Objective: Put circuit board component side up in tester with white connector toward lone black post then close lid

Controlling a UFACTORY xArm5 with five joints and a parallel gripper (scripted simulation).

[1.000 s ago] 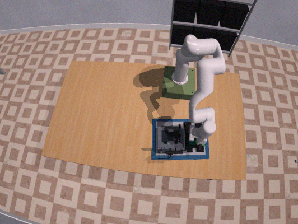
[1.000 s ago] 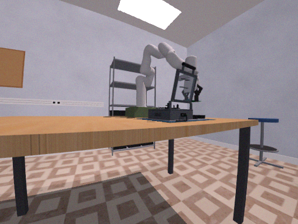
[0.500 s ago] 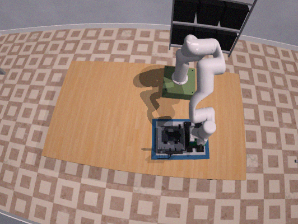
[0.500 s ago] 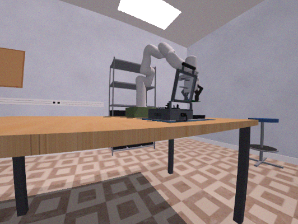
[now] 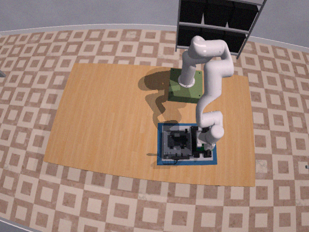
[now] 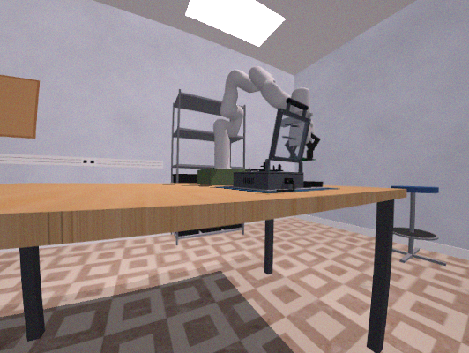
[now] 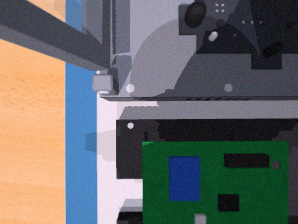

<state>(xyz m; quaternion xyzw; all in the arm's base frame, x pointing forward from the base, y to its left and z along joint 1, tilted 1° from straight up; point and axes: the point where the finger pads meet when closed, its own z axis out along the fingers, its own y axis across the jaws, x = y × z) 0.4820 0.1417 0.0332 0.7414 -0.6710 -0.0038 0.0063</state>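
The green circuit board lies right at my hand. Round my hand: tester lid (160 mm to the right, 100 mm ahead, 60 mm above); then tester (130 mm to the right, 10 mm below).
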